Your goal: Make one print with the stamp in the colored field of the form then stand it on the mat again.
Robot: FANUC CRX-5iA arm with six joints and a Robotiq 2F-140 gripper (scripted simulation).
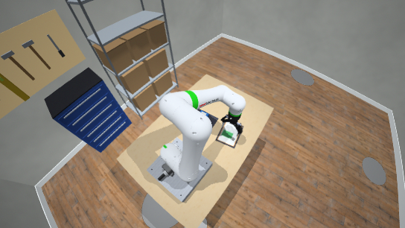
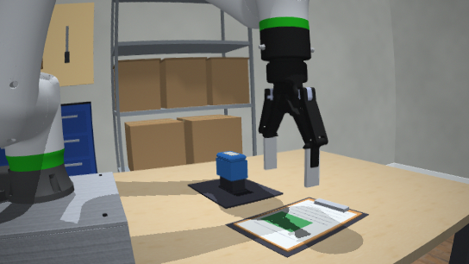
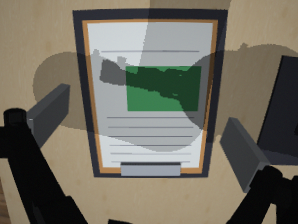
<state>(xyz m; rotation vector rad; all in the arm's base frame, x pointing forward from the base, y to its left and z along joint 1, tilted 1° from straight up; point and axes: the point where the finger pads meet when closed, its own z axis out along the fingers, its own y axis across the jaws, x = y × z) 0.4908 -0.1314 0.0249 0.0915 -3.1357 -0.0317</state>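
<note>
Right now the blue stamp is 20 mm behind my hand, 280 mm to the left of it and 60 mm below it. Round my hand: dark mat: 20 mm behind, 280 mm to the left, 110 mm below; then form: 50 mm ahead, 20 mm to the left, 110 mm below.
</note>
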